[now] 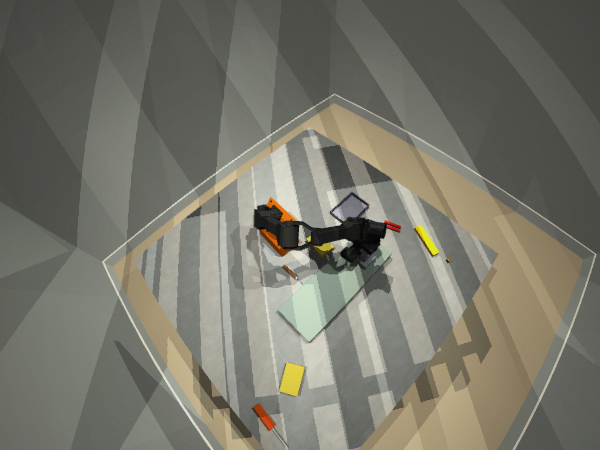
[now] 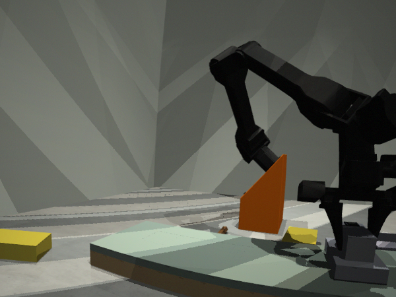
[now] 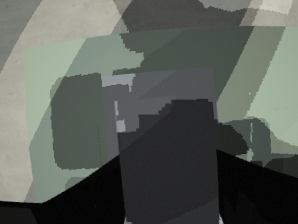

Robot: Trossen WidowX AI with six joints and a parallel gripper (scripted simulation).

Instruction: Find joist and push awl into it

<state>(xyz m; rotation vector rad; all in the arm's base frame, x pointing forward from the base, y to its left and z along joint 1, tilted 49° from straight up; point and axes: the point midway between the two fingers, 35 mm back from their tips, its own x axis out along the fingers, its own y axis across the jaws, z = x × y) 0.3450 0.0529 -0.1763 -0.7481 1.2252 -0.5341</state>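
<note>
My gripper tip is now 210 mm past the dark-rimmed tray, 160 mm to the right of it and 50 mm above it. The rest, counted from my gripper tip: awl: 140 mm behind, 260 mm to the right, 60 mm below; then stud finder: 20 mm behind, 20 mm above; then yellow bar: 160 mm ahead, 300 mm to the left, 60 mm below.
</note>
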